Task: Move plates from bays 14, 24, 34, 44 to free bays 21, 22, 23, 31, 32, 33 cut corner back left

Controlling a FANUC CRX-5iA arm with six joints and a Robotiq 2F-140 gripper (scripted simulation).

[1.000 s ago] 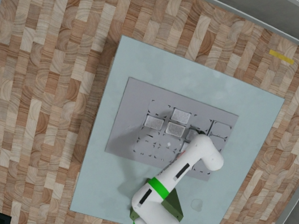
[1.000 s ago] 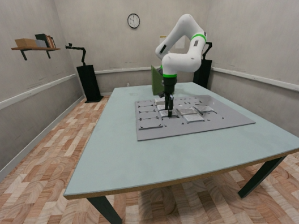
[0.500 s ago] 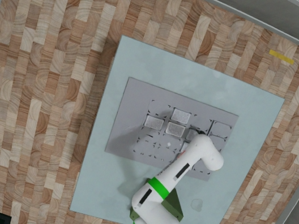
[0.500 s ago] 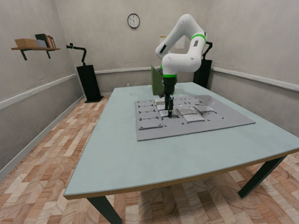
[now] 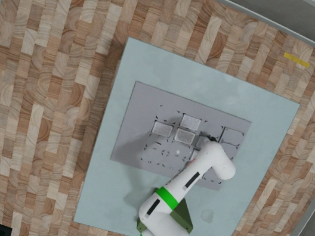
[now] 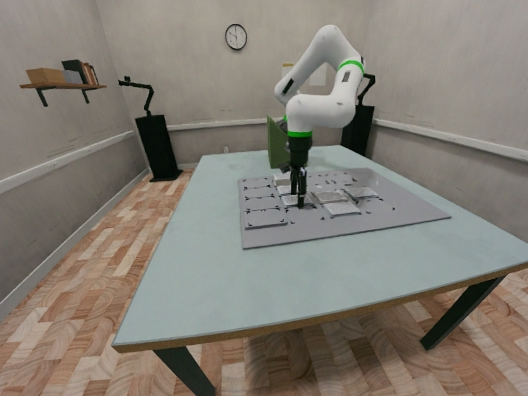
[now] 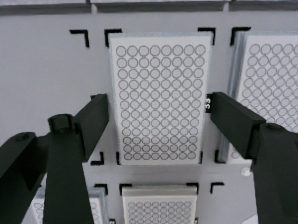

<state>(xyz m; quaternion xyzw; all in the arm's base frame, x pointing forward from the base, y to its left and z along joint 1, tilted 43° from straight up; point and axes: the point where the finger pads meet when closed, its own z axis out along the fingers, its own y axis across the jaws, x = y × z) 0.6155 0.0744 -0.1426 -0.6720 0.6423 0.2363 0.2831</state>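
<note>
My hand is 20 mm above the sealed 96-well plate. Round my hand: small white patch 130 mm behind, 160 mm to the left, 30 mm below; then sealed deep-well block 210 mm behind, 10 mm to the right, 10 mm below; then small white round thing 100 mm behind, 70 mm to the left, 30 mm below.
</note>
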